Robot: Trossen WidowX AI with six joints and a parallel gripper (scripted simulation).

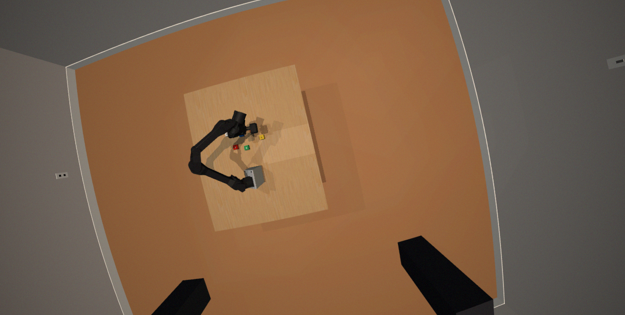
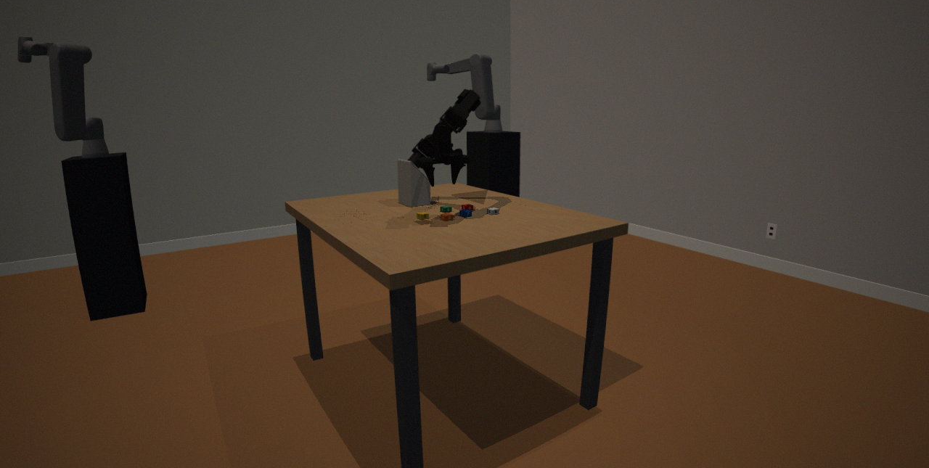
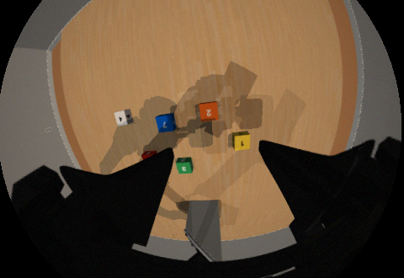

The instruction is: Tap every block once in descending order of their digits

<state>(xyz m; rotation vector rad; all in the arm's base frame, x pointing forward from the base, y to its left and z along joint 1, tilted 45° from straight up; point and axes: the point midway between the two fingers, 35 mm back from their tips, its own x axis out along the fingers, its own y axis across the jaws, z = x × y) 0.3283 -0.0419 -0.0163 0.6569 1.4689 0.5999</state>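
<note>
My gripper tip is now 110 mm above the blue block and 90 mm to the right of it. The rest, counted from my gripper tip: orange block (110 mm below, 20 mm ahead); yellow block (110 mm below, 60 mm to the right, 50 mm behind); green block (110 mm below, 100 mm behind, 70 mm to the left).
</note>
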